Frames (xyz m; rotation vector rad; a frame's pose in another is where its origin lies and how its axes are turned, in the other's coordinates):
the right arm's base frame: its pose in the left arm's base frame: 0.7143 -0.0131 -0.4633 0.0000 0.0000 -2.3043
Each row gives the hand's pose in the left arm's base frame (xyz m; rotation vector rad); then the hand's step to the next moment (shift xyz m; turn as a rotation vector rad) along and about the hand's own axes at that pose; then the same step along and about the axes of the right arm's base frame.
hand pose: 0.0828 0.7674 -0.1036 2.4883 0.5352 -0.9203
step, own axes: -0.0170 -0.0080 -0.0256 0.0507 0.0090 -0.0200
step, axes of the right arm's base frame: -0.0103 -0.0130 0.0270 -0.0435 0.0287 -0.0184
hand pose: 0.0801 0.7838 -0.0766 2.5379 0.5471 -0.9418
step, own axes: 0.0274 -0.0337 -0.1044 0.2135 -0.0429 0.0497
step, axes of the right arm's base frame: -0.1016 -0.0128 0.0479 -0.1141 0.0353 -0.1888
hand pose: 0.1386 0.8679 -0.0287 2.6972 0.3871 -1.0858
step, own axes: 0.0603 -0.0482 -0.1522 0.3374 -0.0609 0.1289
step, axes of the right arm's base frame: -0.1572 0.0265 0.0609 -0.1444 0.0472 -0.3333
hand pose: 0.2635 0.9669 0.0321 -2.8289 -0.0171 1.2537
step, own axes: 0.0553 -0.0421 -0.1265 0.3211 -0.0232 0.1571
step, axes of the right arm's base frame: -0.1167 0.0715 0.0459 -0.0954 0.0481 -0.3419
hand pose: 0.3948 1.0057 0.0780 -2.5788 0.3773 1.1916
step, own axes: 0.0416 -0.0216 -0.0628 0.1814 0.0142 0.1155
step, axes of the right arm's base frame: -0.0466 0.0622 0.0101 -0.0232 0.0169 -0.2136
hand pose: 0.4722 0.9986 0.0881 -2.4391 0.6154 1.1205
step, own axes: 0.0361 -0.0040 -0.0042 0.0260 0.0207 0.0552
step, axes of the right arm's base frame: -0.0121 0.0239 -0.0249 0.0160 -0.0253 -0.0571
